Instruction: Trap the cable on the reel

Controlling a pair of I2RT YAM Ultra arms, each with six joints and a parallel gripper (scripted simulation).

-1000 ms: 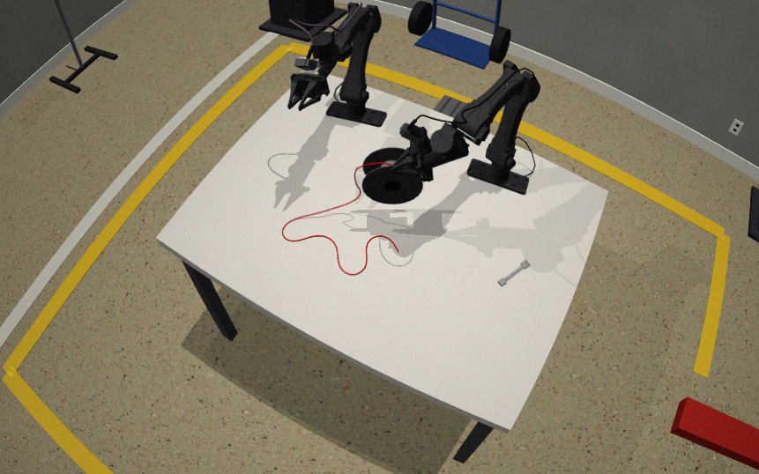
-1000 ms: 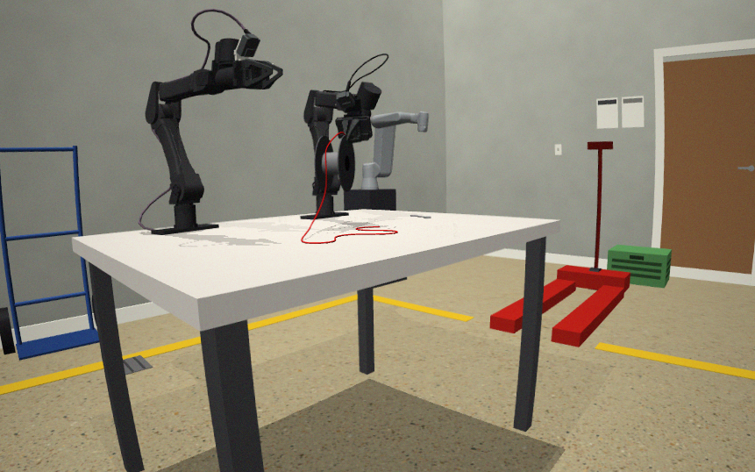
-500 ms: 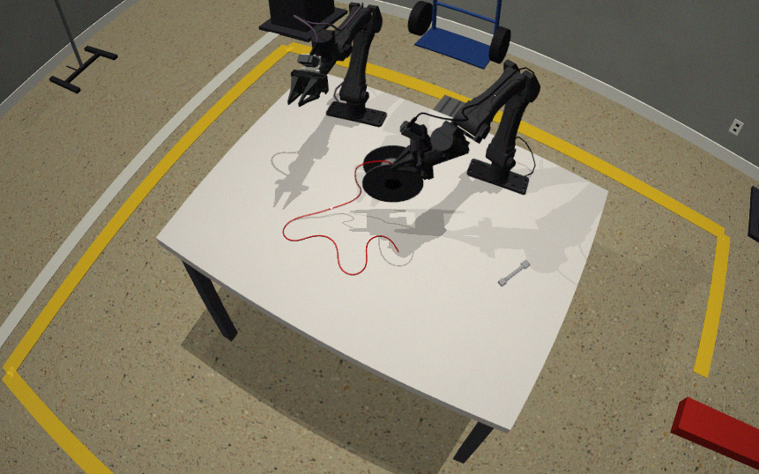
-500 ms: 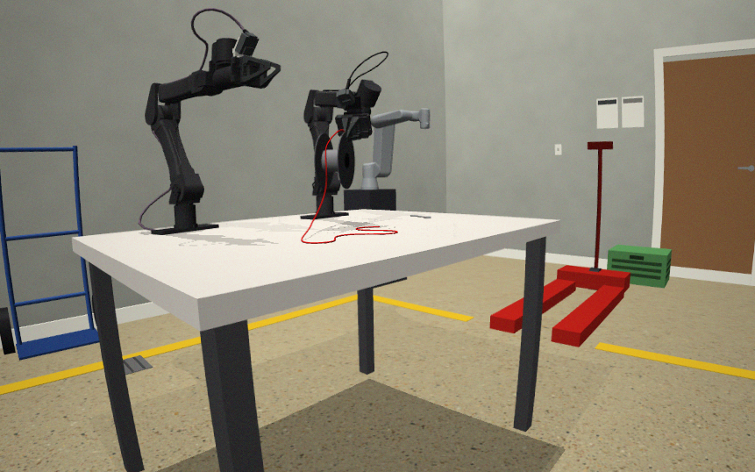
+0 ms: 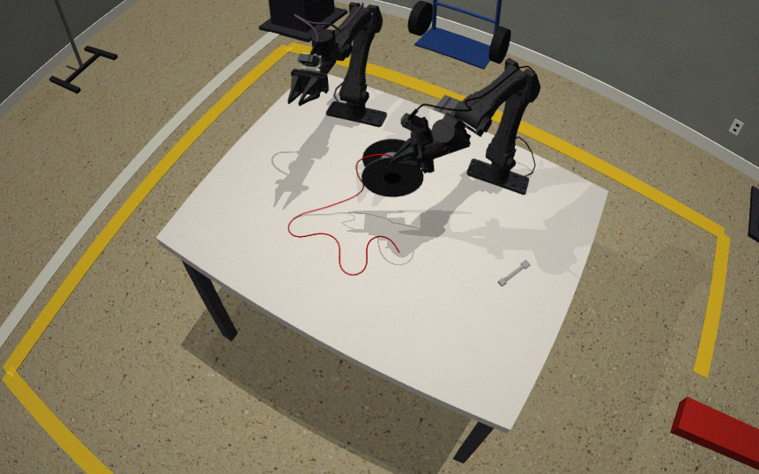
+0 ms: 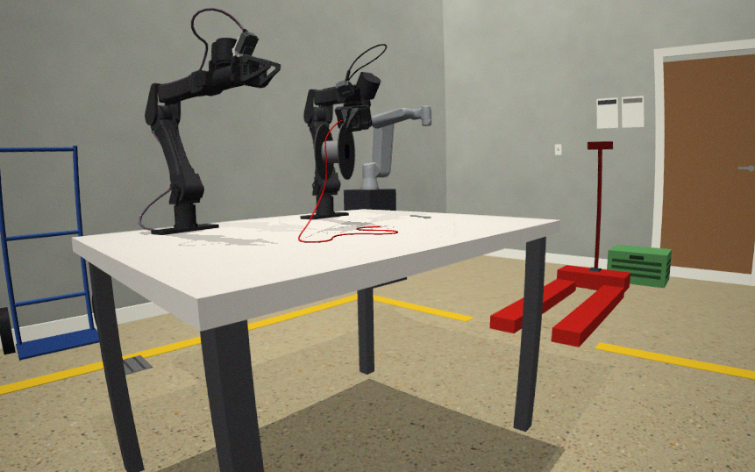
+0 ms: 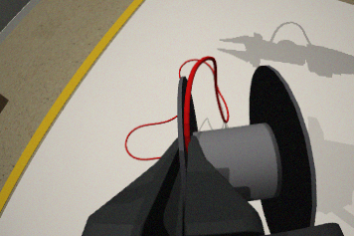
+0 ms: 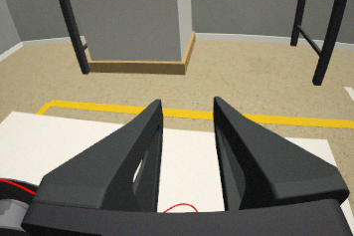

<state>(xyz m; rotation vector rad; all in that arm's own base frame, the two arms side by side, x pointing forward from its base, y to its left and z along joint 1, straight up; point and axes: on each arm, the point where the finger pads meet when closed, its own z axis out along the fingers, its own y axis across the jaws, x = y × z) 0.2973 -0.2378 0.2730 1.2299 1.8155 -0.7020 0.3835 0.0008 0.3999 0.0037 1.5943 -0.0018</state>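
Right now my left hand is 60 mm above the black reel, 20 mm to the left of it and 20 mm past it. The rest, counted from my left hand: small grey dumbbell-shaped part: 370 mm to the left, 270 mm below, 40 mm behind.
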